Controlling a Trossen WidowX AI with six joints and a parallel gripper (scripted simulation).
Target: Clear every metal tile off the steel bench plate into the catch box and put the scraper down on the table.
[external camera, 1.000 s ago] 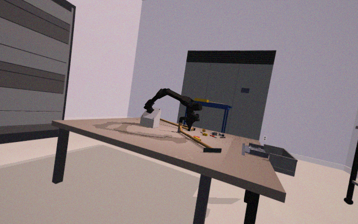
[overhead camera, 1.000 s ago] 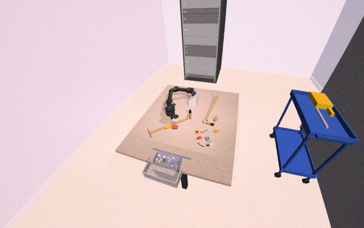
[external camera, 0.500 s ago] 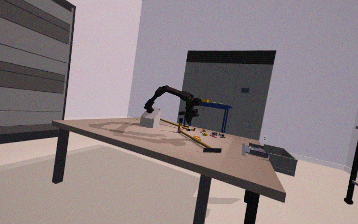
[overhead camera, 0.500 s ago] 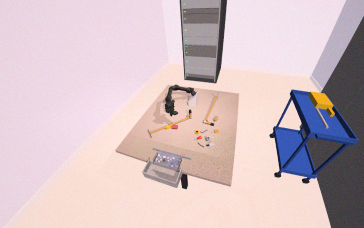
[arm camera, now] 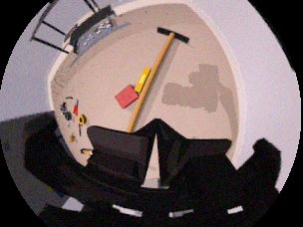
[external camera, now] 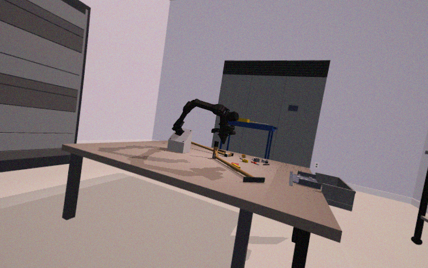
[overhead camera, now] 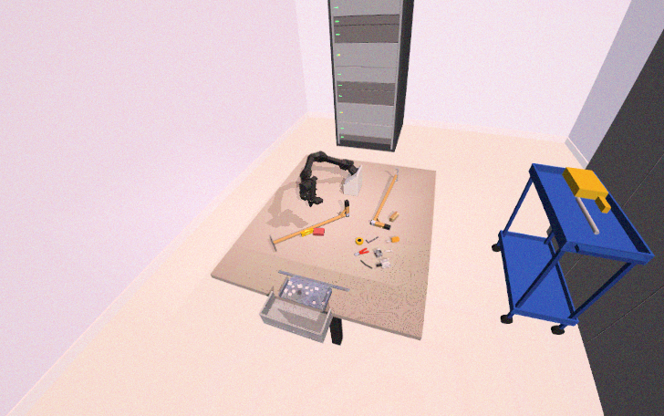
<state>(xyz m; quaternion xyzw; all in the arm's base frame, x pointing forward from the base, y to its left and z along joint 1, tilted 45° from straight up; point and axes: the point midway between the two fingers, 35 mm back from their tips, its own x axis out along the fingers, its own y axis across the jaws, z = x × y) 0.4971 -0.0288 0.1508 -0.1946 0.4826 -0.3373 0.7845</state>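
My gripper tip is now 6 cm short of the long scraper, 3 cm to the right of it and 9 cm above it. Round my gripper tip: yellow tape roll 5 cm ahead, 38 cm to the left, 15 cm below; yellow block 11 cm ahead, 2 cm to the left, 13 cm below; red block 7 cm ahead, 9 cm to the left, 14 cm below.
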